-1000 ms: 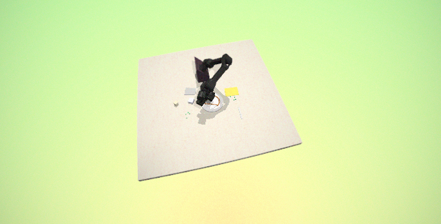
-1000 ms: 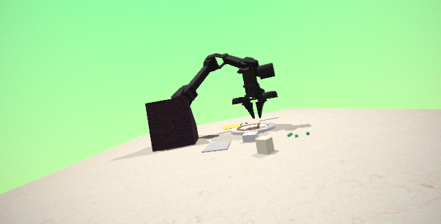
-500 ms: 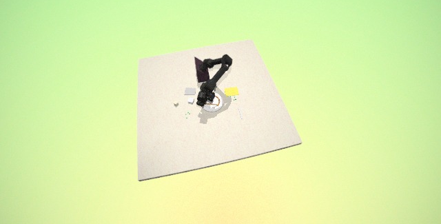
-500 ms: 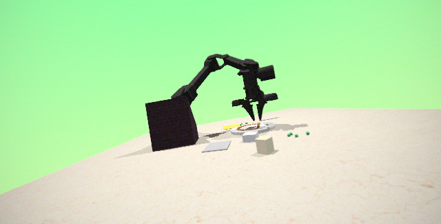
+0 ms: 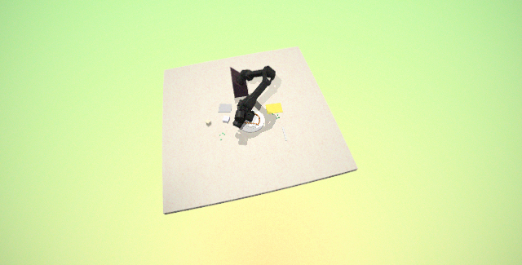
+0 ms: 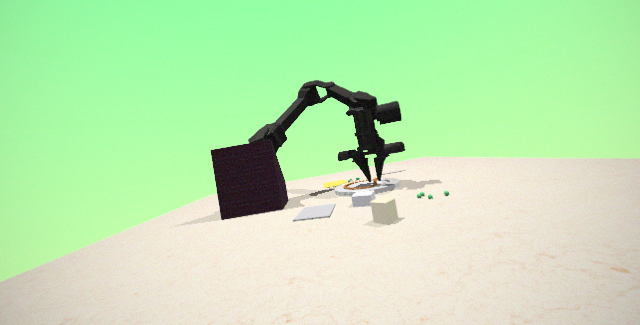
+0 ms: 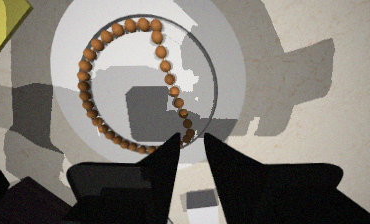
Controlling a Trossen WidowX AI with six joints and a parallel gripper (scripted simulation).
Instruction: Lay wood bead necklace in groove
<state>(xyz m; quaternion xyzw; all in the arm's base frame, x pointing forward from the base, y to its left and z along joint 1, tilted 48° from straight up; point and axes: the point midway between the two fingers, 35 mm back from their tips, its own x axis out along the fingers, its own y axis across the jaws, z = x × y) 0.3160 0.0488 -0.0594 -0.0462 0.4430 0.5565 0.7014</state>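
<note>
My gripper tip is now 60 mm to the right of the round white bead board, 20 mm past it and 20 mm above it. Round my gripper tip: cream cube 260 mm to the right, 50 mm behind, 10 mm below; then yellow card 250 mm to the left, 100 mm behind, 20 mm below; then grey flat plate 170 mm behind, 130 mm to the right, 20 mm below.
</note>
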